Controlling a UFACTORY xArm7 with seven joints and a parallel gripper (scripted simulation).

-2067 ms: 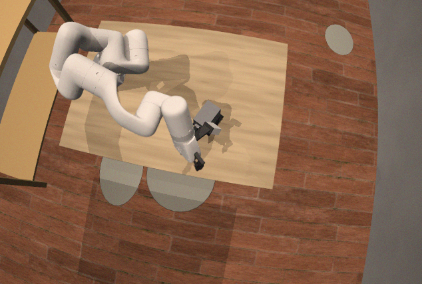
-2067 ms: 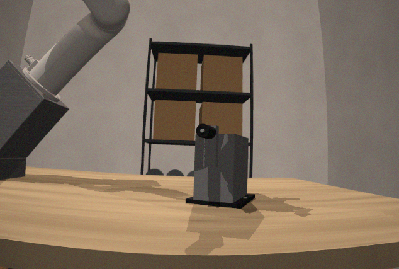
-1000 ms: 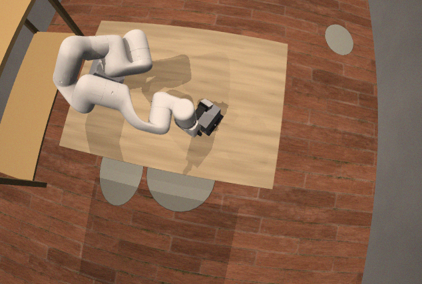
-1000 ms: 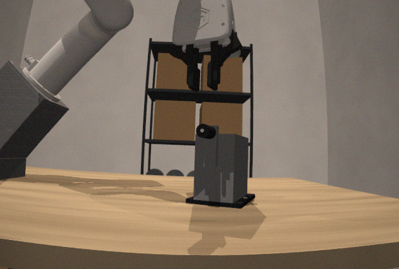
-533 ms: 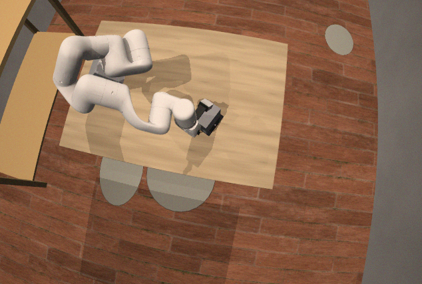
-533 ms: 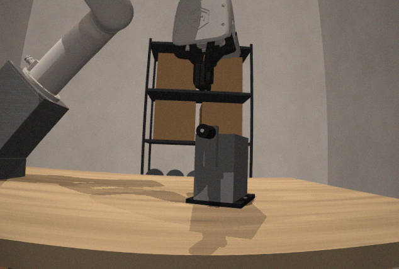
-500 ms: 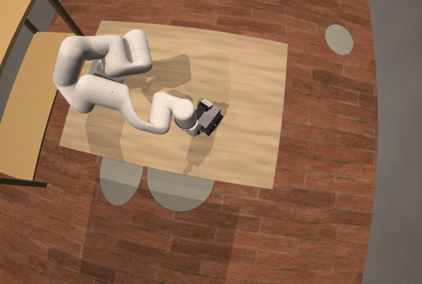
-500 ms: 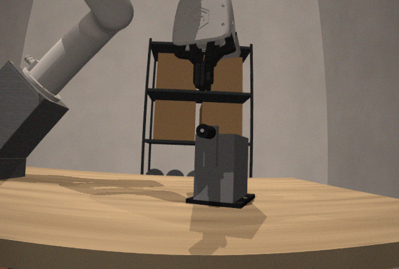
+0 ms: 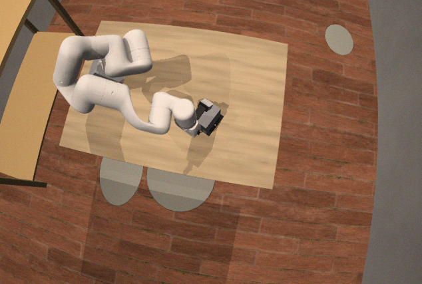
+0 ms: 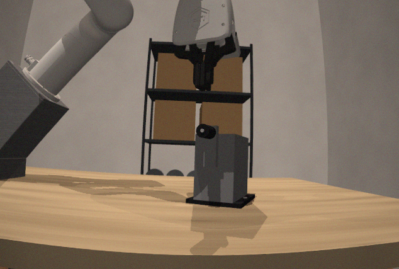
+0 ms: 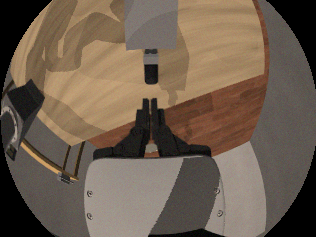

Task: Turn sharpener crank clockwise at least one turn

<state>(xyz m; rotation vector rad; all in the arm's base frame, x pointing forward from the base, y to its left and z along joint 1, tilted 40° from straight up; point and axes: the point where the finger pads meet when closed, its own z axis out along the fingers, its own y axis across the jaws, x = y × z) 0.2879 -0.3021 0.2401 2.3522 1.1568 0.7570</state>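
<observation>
Right now my hand is 10 mm short of the black crank knob, 10 mm to the right of it and 90 mm above it.
</observation>
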